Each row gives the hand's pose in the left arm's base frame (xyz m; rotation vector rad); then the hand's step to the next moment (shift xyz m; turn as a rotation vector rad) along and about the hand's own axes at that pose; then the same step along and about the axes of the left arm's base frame.
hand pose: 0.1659 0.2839 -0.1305 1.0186 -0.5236 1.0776
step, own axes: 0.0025 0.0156 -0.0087 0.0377 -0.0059 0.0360
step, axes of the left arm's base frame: -0.0140 0.0105 0.0044 0.0251 -0.0145 0.0437
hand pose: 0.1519 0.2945 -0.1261 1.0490 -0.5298 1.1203
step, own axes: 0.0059 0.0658 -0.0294 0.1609 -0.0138 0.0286
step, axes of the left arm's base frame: -0.0619 0.0326 0.0184 0.0789 0.0491 0.1351
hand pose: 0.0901 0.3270 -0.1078 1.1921 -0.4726 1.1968
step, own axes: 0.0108 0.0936 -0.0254 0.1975 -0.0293 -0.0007
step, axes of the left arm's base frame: -0.0863 0.0184 0.0416 0.0977 0.0932 0.1471
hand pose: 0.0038 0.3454 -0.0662 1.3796 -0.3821 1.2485
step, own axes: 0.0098 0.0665 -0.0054 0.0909 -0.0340 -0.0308
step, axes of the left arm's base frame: -0.0529 -0.0090 0.0408 0.0482 0.0747 0.0496
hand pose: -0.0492 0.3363 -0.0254 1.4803 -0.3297 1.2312
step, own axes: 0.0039 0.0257 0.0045 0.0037 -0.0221 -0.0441
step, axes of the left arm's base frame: -0.0157 -0.0108 0.0183 -0.0037 0.0463 -0.0169
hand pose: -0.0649 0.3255 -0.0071 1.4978 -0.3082 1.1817
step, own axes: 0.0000 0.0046 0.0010 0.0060 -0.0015 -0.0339
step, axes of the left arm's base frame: -0.0029 -0.0023 0.0029 -0.0128 0.0320 -0.0013
